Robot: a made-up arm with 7 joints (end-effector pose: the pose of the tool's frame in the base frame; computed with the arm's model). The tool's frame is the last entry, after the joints. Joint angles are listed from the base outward.
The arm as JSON. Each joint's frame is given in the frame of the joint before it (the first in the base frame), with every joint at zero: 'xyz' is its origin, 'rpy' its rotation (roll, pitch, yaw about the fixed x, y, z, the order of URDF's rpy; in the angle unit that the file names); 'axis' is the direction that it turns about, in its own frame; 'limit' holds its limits. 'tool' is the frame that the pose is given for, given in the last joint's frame.
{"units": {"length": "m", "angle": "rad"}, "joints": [
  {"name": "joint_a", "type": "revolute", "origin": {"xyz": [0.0, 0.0, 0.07], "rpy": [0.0, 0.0, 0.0]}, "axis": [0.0, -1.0, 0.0], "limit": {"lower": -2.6, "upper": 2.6}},
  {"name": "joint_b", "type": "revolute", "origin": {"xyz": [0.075, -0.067, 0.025], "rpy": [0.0, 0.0, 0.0]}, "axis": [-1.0, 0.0, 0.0], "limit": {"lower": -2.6, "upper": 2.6}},
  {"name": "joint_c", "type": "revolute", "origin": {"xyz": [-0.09, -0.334, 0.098], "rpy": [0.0, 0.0, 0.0]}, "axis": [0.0, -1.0, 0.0], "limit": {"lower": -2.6, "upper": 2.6}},
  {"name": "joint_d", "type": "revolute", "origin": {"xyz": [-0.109, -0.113, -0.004], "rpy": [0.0, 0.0, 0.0]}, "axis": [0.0, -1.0, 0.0], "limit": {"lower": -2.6, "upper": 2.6}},
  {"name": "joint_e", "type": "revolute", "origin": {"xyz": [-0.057, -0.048, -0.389], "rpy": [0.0, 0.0, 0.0]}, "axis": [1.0, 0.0, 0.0], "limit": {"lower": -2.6, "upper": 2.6}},
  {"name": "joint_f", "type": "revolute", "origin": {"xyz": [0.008, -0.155, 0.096], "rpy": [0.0, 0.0, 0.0]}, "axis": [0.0, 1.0, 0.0], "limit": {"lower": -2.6, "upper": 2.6}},
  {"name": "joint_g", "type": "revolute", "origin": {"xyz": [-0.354, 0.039, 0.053], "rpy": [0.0, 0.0, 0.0]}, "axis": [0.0, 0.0, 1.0], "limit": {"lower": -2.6, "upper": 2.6}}
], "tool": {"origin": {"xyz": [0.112, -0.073, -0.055], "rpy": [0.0, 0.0, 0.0]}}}
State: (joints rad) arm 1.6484 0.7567 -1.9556 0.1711 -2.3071 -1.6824 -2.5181
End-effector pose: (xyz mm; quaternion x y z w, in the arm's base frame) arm -649.3 -438.2 3.2 -0.1164 -0.6116 -0.3543 0.6977
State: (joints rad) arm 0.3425 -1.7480 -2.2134 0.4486 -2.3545 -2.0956 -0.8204
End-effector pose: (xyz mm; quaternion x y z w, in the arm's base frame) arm 96.0 -72.2 -360.3 0.6474 -0.4733 0.5858 0.1172
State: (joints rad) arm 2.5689 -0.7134 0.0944 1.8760 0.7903 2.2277 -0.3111
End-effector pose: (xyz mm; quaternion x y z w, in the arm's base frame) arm 53.8 -931.9 399.2 -0.1582 -0.9249 0.1893 0.2893
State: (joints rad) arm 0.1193 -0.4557 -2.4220 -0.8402 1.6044 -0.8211 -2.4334
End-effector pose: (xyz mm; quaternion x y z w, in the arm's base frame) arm 439.8 -553.2 622.5 0.7954 -0.0436 0.5006 0.3389
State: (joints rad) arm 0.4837 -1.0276 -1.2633 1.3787 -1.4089 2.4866 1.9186
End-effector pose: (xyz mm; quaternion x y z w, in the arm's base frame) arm 271.5 -61.2 -29.5 0.6889 0.4369 0.3355 0.4711
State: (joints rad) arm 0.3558 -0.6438 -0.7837 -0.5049 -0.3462 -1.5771 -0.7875
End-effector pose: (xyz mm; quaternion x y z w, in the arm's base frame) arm -430.7 -753.2 -519.6 0.3752 -0.2235 -0.1861 0.8802
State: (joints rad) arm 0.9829 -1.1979 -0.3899 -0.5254 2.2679 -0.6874 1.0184
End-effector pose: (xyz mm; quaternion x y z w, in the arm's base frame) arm -38.3 -286.3 -593.4 0.9702 -0.1266 0.0093 0.2063
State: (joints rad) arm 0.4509 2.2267 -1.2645 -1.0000 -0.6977 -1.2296 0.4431
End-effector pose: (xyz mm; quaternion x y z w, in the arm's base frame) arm -344.6 772.4 153.2 -0.5248 0.5300 -0.2956 0.5969
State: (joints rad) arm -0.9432 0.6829 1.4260 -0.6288 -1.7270 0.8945 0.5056
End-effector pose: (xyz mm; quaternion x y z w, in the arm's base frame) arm -61.7 -458.2 -49.6 -0.8231 0.2725 -0.0501 0.4958
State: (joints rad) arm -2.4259 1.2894 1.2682 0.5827 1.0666 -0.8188 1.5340
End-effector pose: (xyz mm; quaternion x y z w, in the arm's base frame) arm -89.7 -286.0 -514.6 0.6845 -0.3569 0.4614 0.4373
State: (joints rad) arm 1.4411 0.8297 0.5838 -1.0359 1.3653 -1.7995 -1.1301
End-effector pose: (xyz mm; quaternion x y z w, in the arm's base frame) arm 119.9 -701.6 -318.8 -0.6896 0.6802 0.2343 0.0828
